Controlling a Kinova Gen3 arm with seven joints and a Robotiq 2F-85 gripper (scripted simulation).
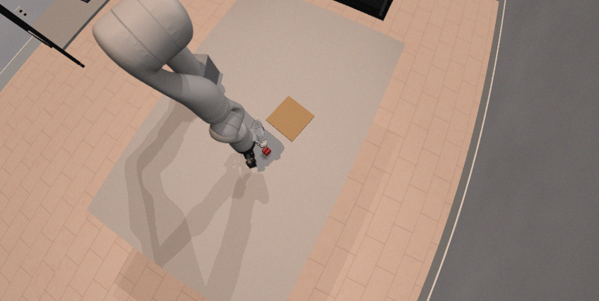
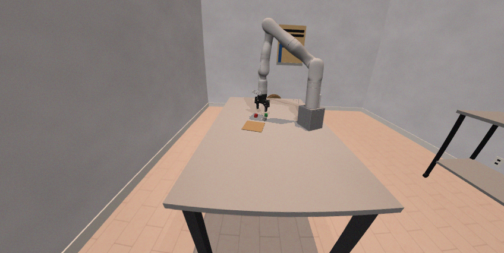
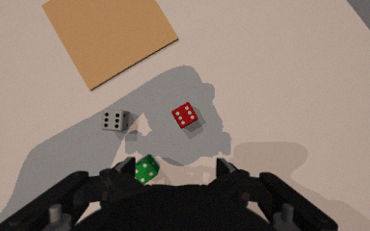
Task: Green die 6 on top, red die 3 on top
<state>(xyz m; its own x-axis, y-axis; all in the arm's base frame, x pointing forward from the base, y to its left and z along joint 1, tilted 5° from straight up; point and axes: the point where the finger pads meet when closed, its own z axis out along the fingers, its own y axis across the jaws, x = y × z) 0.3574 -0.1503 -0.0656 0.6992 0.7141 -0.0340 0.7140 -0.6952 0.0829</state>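
My hand is 4 cm past the green die, 2 cm to the right of it and 4 cm above it. The rest, counted from my hand: white die 2 cm behind, 9 cm to the left, 4 cm below; red die 4 cm ahead, 3 cm to the left, 4 cm below; tan mat 6 cm ahead, 20 cm to the left, 5 cm below.
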